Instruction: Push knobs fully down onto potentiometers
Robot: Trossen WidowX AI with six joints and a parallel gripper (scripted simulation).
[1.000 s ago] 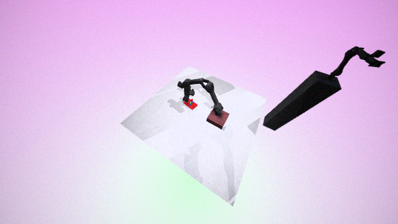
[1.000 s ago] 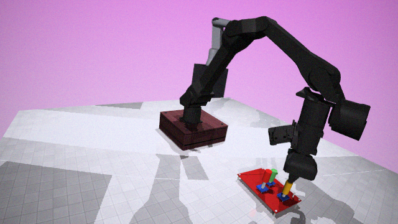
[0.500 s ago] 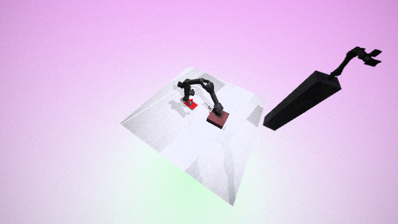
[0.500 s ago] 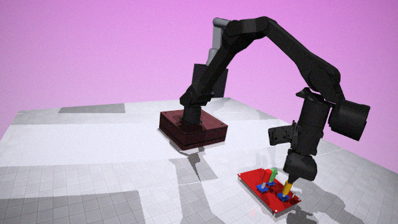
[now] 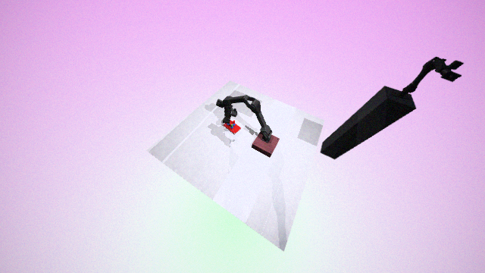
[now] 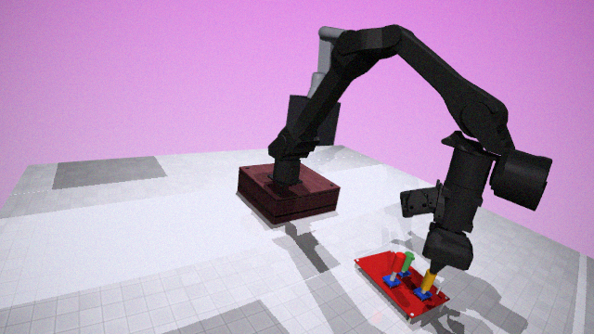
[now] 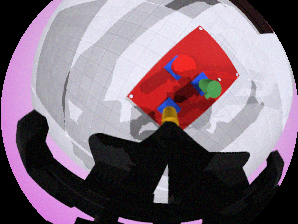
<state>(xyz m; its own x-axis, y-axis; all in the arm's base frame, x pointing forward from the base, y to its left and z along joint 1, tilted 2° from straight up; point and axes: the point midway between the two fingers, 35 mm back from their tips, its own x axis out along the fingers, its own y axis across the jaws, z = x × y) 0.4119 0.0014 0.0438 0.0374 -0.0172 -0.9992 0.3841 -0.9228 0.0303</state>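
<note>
Right now the yellow knob is 20 mm below my gripper tip. Also, from my gripper tip: green knob 60 mm behind, 20 mm to the left, 20 mm below.
</note>
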